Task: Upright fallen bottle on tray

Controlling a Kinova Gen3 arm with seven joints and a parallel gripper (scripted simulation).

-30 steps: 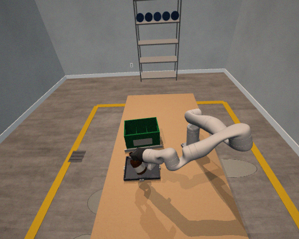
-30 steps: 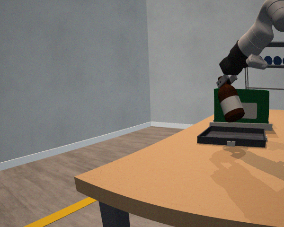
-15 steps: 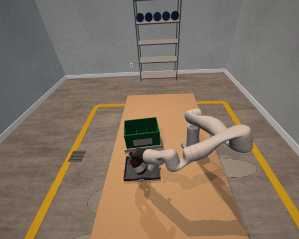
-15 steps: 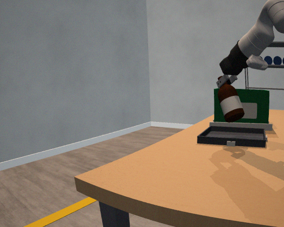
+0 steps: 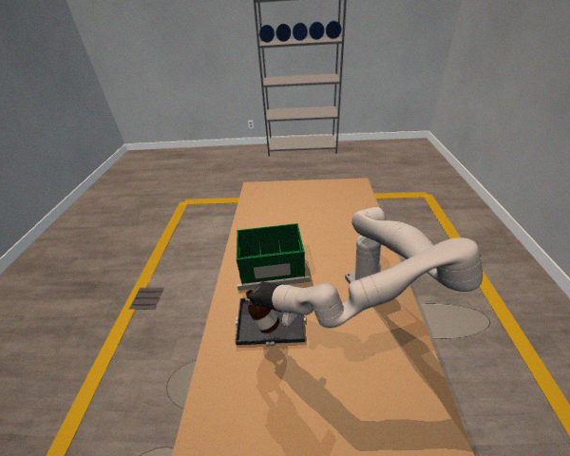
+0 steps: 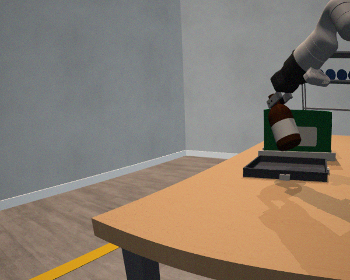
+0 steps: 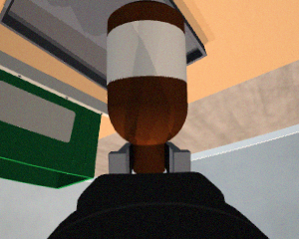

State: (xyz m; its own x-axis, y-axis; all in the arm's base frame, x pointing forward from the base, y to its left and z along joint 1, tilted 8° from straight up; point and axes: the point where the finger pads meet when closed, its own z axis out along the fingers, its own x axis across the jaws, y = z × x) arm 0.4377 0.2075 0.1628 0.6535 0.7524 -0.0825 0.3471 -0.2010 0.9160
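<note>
Now: the brown bottle 2 cm behind my hand, 1 cm to the left of it and 5 cm below it. Round my hand: green crate: 5 cm behind, 31 cm to the right, 12 cm below; then dark tray: 4 cm behind, 4 cm to the right, 19 cm below.
</note>
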